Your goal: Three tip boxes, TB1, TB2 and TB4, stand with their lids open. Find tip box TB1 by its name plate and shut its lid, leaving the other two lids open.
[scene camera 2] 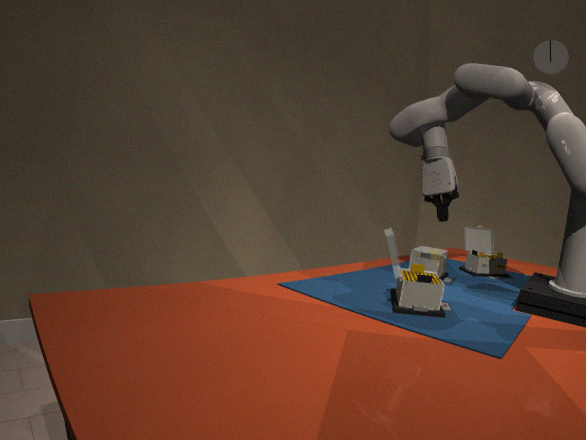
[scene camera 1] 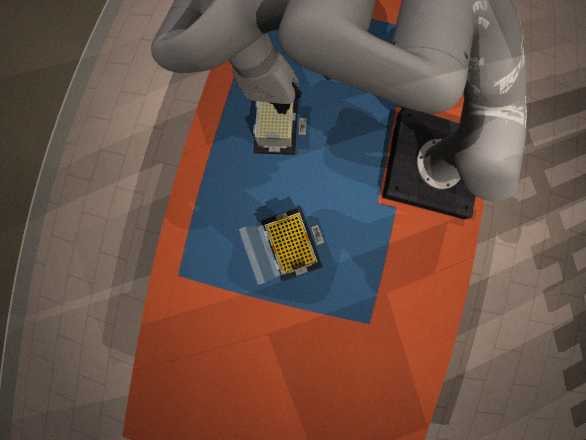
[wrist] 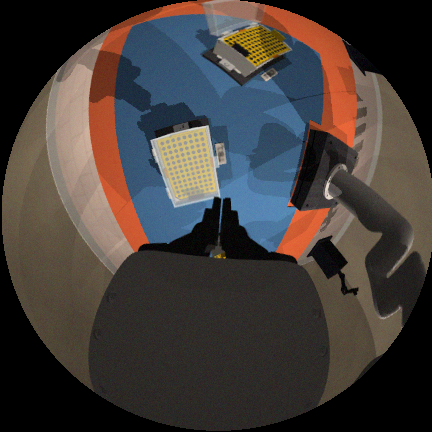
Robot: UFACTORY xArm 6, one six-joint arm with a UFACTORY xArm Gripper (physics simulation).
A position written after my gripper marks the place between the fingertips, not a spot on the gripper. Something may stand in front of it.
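Visible here: a clear lid [scene camera 2: 480,239], a clear lid [scene camera 1: 256,242] and a clear lid [scene camera 1: 269,124], together with my gripper [wrist: 220,209].
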